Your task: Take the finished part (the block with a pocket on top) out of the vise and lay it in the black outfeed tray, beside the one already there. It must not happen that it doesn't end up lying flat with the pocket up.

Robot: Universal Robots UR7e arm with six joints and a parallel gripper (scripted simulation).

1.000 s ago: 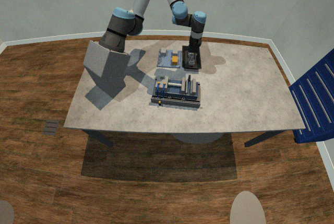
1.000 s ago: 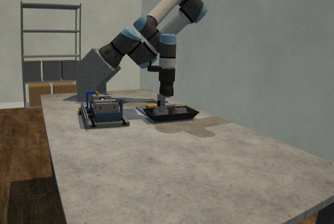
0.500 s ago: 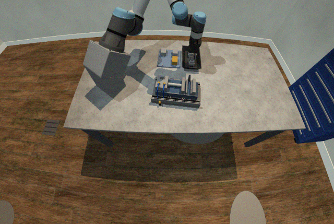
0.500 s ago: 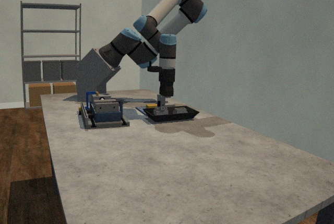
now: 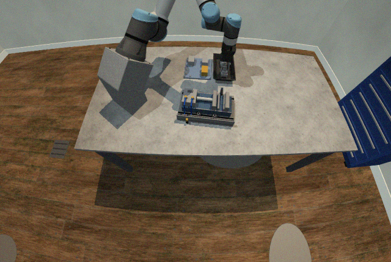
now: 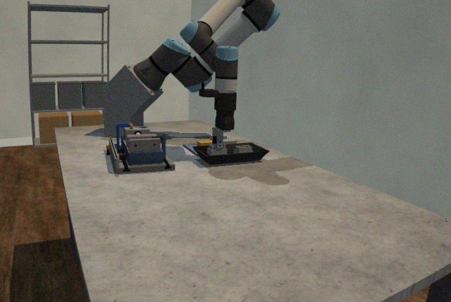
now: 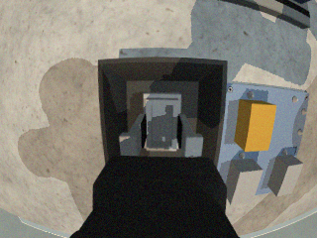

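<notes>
The yellow block is 12 cm behind my hand and 4 cm below it. Round my hand: blue fixture plate (17 cm behind, 4 cm to the left, 7 cm below); vise (8 cm behind, 26 cm to the right, 3 cm below).
</notes>
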